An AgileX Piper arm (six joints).
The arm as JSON. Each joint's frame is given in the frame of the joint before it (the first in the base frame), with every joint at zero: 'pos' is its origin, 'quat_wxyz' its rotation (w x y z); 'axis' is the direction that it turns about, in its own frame. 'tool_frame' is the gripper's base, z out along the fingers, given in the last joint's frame.
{
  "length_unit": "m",
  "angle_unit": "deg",
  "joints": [
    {
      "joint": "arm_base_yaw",
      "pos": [
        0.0,
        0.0,
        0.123
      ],
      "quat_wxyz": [
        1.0,
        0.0,
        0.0,
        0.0
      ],
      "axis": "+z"
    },
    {
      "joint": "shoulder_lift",
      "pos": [
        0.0,
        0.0,
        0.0
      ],
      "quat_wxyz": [
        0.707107,
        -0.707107,
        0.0,
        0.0
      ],
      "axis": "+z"
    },
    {
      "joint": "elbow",
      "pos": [
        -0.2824,
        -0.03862,
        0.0
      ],
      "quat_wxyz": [
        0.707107,
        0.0,
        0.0,
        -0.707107
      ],
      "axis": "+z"
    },
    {
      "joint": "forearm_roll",
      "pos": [
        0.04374,
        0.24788,
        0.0
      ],
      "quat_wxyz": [
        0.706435,
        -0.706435,
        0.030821,
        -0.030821
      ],
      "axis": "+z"
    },
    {
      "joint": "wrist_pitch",
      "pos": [
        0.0,
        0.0,
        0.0
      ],
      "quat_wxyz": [
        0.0,
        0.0,
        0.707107,
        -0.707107
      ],
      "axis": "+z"
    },
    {
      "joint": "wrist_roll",
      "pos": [
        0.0,
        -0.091,
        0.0
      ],
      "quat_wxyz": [
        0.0,
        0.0,
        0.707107,
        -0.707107
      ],
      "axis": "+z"
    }
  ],
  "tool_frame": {
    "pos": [
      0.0,
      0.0,
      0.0
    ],
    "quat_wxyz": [
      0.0,
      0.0,
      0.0,
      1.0
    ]
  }
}
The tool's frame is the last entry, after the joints.
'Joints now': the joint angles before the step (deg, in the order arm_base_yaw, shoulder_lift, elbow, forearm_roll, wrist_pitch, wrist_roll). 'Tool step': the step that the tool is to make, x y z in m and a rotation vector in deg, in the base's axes. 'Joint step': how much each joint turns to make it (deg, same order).
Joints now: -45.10 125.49 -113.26 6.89 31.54 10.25
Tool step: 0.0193 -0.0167 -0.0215 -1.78 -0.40 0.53
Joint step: 0.26 7.03 -7.52 -0.56 -1.03 -0.52
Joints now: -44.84 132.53 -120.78 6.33 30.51 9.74
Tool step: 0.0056 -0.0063 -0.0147 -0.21 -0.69 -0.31
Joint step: -0.05 2.59 -1.35 0.37 -1.89 -0.01
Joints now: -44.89 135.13 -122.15 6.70 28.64 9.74
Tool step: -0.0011 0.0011 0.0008 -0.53 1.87 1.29
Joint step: 0.00 -0.20 -0.11 -0.26 1.37 -1.83
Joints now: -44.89 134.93 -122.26 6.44 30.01 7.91
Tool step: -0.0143 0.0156 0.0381 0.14 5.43 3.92
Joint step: -0.01 -5.26 -0.03 -0.38 9.57 -4.48
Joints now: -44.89 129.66 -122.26 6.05 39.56 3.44
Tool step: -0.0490 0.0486 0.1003 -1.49 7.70 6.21
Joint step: 0.00 -14.07 0.02 -1.64 18.98 -6.63
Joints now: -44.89 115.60 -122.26 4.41 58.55 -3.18
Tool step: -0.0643 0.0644 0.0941 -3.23 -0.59 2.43
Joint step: -0.06 -15.17 0.54 0.01 12.12 -2.26
